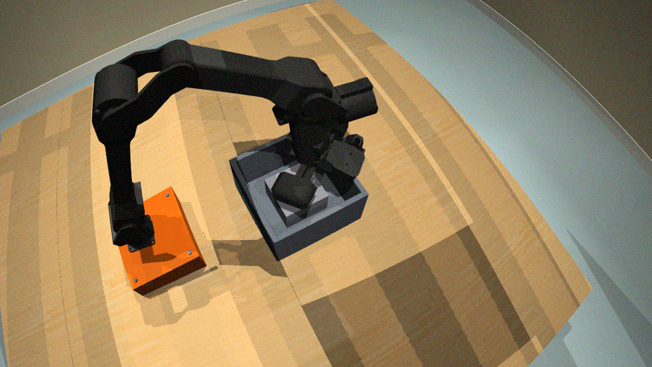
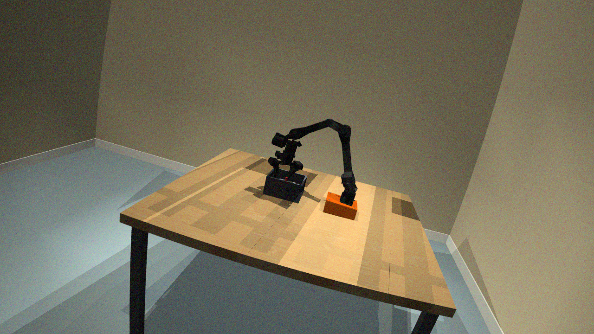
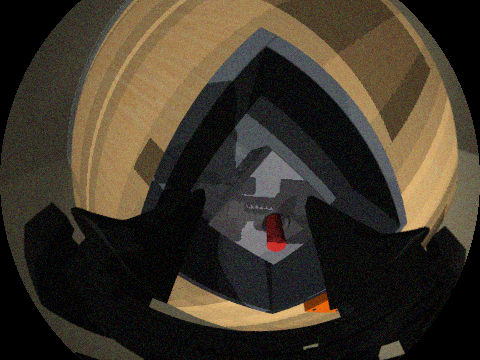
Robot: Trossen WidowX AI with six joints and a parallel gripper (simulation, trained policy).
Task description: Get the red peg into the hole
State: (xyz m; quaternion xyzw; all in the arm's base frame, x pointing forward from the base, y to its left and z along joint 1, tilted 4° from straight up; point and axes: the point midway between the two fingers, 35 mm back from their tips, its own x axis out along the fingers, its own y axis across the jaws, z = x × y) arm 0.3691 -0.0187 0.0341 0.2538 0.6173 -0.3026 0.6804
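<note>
My gripper tip is now 4 cm past the red peg, 1 cm to the right of it and 3 cm above it. From my gripper tip the other things lie so: grey box: 4 cm behind, 1 cm to the left, 5 cm below; grey plate: 4 cm behind, 1 cm to the left, 3 cm below.
</note>
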